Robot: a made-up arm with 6 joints.
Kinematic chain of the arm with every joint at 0, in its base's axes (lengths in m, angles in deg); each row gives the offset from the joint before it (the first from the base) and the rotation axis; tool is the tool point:
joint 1: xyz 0 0 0.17 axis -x
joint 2: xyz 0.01 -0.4 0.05 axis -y
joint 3: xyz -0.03 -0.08 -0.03 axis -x
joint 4: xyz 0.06 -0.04 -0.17 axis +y
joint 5: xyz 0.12 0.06 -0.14 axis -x
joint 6: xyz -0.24 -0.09 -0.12 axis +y
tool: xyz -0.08 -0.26 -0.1
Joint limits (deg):
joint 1: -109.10..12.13
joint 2: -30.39..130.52
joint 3: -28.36..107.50
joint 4: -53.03..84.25
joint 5: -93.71..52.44
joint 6: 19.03..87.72
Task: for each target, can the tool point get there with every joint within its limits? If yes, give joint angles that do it. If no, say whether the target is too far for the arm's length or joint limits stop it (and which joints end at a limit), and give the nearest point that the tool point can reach.
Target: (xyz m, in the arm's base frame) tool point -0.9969 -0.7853 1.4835
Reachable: no: too far | nearest point -0.3627 -0.6950 0.7592 | short by 0.967 m
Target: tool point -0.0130 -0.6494 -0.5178
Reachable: yes | joints -34.30 36.14 22.37 -27.46 39.20 35.12
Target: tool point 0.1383 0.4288 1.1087
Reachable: no: joint limits stop it (at a limit: joint 1, joint 2, joint 3, joint 4, joint 6) | nearest point 0.2254 0.0974 0.8003 | short by 0.461 m
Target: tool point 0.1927 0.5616 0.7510
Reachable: no: joint limits stop it (at a limit: joint 1, joint 3, joint 6) | nearest point 0.1390 0.4536 0.3699 | short by 0.400 m
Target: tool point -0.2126 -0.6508 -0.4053
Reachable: yes | joints -35.01 58.06 52.02 17.14 20.00 55.70
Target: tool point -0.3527 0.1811 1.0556
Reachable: no: joint limits stop it (at a limit: joint 1, joint 2, joint 3, joint 4, joint 6) | nearest point -0.1989 -0.2735 0.6888 | short by 0.604 m
